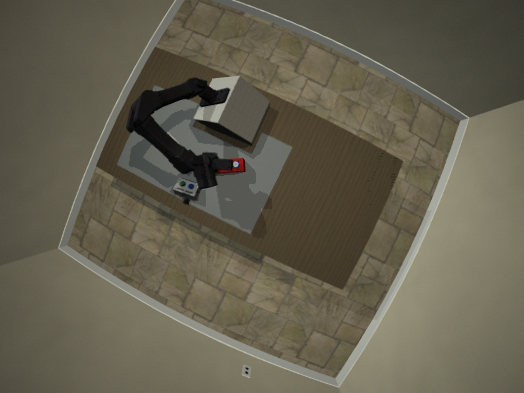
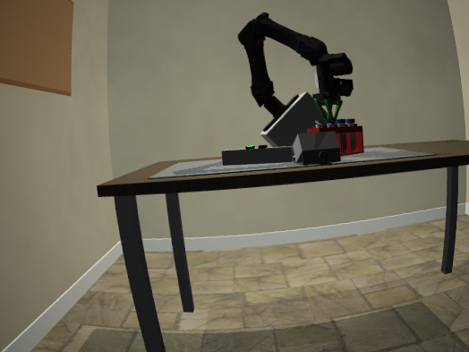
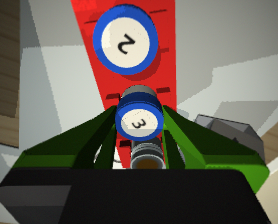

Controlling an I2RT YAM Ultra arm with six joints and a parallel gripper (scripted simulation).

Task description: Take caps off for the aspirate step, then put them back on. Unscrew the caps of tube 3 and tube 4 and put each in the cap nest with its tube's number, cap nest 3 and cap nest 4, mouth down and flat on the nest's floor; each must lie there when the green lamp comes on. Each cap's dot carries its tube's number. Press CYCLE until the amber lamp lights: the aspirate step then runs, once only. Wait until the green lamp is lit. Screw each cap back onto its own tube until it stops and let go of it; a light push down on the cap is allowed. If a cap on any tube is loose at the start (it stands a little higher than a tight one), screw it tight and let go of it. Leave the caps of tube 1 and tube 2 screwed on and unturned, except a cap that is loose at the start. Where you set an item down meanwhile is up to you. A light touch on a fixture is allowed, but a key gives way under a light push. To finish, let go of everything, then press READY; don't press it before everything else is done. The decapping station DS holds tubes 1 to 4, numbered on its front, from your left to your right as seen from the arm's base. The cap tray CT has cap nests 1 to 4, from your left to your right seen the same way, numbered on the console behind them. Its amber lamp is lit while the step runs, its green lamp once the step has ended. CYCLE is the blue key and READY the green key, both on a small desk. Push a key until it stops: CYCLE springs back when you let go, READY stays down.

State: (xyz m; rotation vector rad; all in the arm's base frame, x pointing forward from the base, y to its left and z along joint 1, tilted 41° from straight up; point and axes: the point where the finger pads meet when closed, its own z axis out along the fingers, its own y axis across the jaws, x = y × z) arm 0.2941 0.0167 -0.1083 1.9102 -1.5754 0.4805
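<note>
Right now the cap 3 is right at my hand. The rest, counted from my hand: blue key (130 mm ahead, 100 mm to the right, 50 mm below); then cap 1 (100 mm to the left, 40 mm behind); then cap 2 (50 mm to the left, 20 mm behind).
</note>
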